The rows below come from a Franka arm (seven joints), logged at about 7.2 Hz.
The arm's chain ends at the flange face. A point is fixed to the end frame.
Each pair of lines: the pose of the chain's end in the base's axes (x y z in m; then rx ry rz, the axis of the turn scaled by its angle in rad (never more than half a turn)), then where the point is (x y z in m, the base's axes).
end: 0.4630 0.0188 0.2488 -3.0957 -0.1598 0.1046
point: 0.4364 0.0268 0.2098
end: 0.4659 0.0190 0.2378 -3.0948 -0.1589 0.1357
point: 0.4385 0.0270 0.1993
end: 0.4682 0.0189 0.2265 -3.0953 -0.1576 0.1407
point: 0.4407 0.0269 0.1881
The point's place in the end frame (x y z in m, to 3 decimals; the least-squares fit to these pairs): -0.023 -0.009 0.041
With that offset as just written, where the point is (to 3 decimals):
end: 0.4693 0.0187 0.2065 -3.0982 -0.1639 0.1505
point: 0.442 0.026 0.168
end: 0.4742 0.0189 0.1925 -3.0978 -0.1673 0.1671
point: 0.446 0.027 0.155
